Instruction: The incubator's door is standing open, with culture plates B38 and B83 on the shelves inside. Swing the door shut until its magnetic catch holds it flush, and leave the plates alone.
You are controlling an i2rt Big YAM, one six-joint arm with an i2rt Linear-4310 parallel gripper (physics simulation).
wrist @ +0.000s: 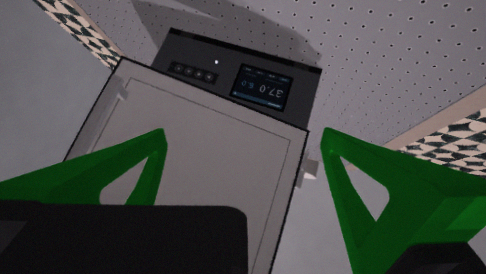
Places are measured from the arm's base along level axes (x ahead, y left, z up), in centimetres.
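Where they show: gripper, fingertip midpoint: (243, 136).
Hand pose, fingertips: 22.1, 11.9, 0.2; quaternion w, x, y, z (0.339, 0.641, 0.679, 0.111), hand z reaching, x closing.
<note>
Each offset is from my fingertips to the top centre of the thing, as dx, dy, dz. "spot": to the spot under its first point.
The incubator's door {spot: +18.5, -7.6, -3.8} (210, 135) is a broad pale grey panel with a thin inset outline. It stands at an angle to the dark control panel {spot: +23.2, -17.2, -20.5} (200, 52) of the incubator, and its upper left corner juts out past that panel's left end, so it looks partly open. A long grey strip with a small bracket, like a handle {spot: +12.6, -19.9, -4.7} (121, 90), runs along its left edge. My gripper (243, 136) is open and empty. Its left green finger overlaps the door in view; its right finger is beyond the door's right edge. Contact cannot be told. Plates B38 and B83 are hidden.
The control panel carries a lit display {spot: +23.9, -3.3, -17.0} (262, 86) and several round buttons {spot: +23.2, -16.7, -15.6} (193, 73). A perforated pale wall (370, 65) is behind the incubator. Patterned tiled strips (455, 140) show at both sides. A small pale cylindrical thing (310, 170) is beside the door's right edge.
</note>
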